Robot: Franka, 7 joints.
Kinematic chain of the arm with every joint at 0, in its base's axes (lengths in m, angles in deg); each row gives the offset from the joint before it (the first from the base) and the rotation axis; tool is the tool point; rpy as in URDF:
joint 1: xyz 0 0 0.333 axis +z
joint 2: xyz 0 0 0 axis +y
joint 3: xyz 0 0 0.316 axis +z
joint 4: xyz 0.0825 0 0 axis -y
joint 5: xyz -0.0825 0 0.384 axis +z
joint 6: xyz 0 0 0 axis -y
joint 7: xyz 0.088 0 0 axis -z
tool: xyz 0 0 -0.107 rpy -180 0 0
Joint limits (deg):
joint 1: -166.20..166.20
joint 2: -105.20..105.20
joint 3: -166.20..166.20
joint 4: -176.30..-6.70
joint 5: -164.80..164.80
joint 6: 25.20..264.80
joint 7: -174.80..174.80
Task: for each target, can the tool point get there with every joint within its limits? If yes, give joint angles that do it. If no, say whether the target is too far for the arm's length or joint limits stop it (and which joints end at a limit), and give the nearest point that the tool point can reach.
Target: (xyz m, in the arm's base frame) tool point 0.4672 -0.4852 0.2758
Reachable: yes | joints -62.33 54.60 14.09 -92.45 -35.82 238.88 -20.33
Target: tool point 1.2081 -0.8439 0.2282
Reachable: no: too far | nearest point 0.7015 -0.4900 0.2721 | short by 0.619 m
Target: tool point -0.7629 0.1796 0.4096
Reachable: yes | joints 125.07 88.78 103.78 -72.39 -124.69 107.65 66.35
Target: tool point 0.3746 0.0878 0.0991
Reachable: yes | joints 100.34 86.34 -71.61 -149.83 124.13 78.35 13.38
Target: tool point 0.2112 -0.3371 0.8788
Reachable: yes | joints 57.35 -77.01 -36.08 -101.98 7.58 140.57 -11.69
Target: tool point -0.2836 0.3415 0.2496
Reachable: yes | joints 56.46 10.45 68.78 -142.65 48.40 128.03 1.24
